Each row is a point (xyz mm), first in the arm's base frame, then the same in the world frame.
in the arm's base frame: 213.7 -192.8 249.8
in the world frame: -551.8 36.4 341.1
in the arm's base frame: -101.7 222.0 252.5
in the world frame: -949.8 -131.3 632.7
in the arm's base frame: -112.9 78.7 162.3
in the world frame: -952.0 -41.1 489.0
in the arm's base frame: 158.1 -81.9 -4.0
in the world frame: -738.9 234.6 415.4
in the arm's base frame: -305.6 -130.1 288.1
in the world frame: -999.9 -215.2 236.2
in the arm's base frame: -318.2 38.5 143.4
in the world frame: -1123.0 -103.8 384.3
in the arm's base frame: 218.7 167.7 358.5
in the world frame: -614.9 -92.5 689.2
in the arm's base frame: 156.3 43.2 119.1
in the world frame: -728.5 110.9 539.4
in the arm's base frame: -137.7 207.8 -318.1
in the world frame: -1212.0 374.1 578.9
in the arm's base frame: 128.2 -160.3 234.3
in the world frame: -641.5 12.8 343.7
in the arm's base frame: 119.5 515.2 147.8
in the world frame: -895.1 27.8 975.6
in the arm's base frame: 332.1 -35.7 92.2
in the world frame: -564.6 213.8 519.6
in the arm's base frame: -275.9 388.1 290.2
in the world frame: -1135.0 -251.2 736.0
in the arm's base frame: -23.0 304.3 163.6
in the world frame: -944.8 -25.8 731.3
